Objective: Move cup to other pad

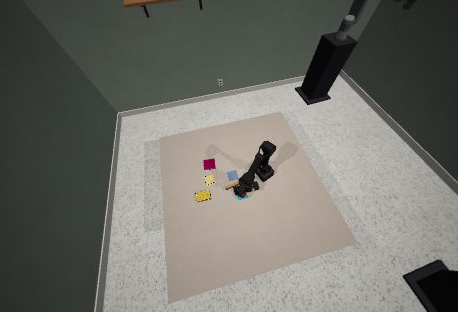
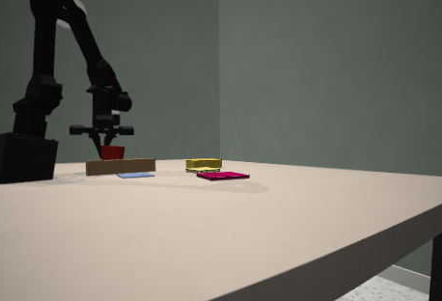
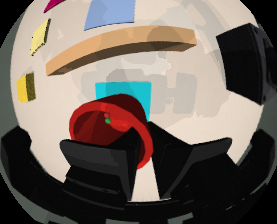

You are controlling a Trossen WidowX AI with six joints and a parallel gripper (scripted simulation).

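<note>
Right now my hand is 50 mm above the red cup and 30 mm short of it. From my hand the other things lie so: wooden bar 90 mm to the right, 70 mm below, 40 mm ahead; green marble 60 mm below, 50 mm ahead, 10 mm to the left.
</note>
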